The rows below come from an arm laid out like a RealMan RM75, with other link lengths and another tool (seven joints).
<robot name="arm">
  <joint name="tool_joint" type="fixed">
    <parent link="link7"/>
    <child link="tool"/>
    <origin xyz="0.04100 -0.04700 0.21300" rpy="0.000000 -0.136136 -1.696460"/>
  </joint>
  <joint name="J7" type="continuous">
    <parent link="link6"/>
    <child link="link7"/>
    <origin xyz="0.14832 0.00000 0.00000" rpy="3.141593 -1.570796 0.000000"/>
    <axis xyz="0 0 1"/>
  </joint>
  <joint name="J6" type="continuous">
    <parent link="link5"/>
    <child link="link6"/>
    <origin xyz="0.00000 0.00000 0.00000" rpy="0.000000 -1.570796 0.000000"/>
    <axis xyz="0 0 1"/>
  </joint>
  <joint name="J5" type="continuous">
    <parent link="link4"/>
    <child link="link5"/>
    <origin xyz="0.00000 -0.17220 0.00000" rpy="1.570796 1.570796 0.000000"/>
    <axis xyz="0 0 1"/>
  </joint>
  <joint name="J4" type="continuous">
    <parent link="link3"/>
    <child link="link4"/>
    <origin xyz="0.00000 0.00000 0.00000" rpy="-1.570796 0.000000 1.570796"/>
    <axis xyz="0 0 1"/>
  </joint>
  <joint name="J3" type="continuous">
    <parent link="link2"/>
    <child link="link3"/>
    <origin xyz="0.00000 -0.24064 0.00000" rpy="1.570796 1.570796 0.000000"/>
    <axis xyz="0 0 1"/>
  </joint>
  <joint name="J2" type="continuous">
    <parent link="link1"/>
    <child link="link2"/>
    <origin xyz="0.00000 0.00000 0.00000" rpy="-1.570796 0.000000 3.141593"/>
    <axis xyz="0 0 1"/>
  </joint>
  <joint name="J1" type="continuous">
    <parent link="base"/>
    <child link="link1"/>
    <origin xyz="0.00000 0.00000 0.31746" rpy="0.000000 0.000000 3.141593"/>
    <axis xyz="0 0 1"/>
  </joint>
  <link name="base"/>
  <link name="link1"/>
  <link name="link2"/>
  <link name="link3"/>
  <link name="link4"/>
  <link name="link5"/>
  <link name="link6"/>
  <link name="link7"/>
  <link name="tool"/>
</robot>
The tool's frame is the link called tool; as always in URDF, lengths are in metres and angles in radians. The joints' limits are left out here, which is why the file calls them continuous.
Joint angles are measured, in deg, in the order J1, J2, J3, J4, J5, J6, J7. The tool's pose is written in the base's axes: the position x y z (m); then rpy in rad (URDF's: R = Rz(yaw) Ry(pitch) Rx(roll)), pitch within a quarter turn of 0, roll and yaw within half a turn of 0. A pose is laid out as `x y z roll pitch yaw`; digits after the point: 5 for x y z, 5 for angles.
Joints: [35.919, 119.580, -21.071, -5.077, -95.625, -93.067, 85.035]
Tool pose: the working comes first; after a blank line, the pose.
Where each joint sits with the arm in this pose, in the base's axes (m; each line is computed from the numbers above, not from the rounded line before):
J1: 0.0000 0.0000 0.3175
J2: 0.0000 0.0000 0.3175
J3: 0.1695 0.1228 0.1987
J4: 0.1695 0.1228 0.1987
J5: 0.2928 0.2188 0.1264
J6: 0.2928 0.2188 0.1264
J7: 0.1838 0.3030 0.0712
the tool: 0.0008 0.3732 -0.0329

0.00077 0.37318 -0.03289 2.33422 1.20520 -1.53791
